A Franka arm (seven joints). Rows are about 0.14 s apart.
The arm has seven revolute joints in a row. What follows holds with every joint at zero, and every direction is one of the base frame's.
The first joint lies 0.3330 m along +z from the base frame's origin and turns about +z.
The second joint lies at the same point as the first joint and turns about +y.
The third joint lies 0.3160 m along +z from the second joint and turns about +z.
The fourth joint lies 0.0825 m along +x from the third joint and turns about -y.
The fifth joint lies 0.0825 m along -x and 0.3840 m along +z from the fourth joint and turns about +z.
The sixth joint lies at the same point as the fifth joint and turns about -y.
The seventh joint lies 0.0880 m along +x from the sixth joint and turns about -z.
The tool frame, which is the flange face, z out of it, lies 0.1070 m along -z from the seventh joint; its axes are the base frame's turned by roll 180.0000, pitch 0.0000 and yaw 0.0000 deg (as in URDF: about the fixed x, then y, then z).
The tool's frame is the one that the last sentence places.
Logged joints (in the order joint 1, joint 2, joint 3, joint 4, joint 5, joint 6, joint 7), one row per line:
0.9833 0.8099 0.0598 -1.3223 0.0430 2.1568 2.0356
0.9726 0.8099 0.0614 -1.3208 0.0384 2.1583 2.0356
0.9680 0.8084 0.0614 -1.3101 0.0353 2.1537 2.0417
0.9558 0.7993 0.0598 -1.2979 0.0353 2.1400 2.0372
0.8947 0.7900 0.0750 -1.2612 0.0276 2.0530 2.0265
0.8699 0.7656 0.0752 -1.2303 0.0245 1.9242 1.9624
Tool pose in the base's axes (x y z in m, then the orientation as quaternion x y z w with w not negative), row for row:
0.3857 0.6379 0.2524 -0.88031 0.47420 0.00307 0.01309
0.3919 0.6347 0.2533 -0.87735 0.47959 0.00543 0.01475
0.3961 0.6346 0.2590 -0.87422 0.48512 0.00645 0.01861
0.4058 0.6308 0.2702 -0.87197 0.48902 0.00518 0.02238
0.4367 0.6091 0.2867 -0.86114 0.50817 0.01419 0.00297
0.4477 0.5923 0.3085 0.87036 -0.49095 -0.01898 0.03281
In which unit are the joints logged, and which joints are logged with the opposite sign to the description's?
The joints are logged in radians. Opposite sign: joint 5.
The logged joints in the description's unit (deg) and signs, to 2 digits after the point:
56.34 46.40 3.43 -75.76 -2.46 123.58 116.63
55.73 46.40 3.52 -75.68 -2.20 123.66 116.63
55.46 46.32 3.52 -75.06 -2.02 123.40 116.98
54.76 45.80 3.43 -74.36 -2.02 122.61 116.72
51.26 45.26 4.30 -72.26 -1.58 117.63 116.11
49.84 43.87 4.31 -70.49 -1.40 110.25 112.44

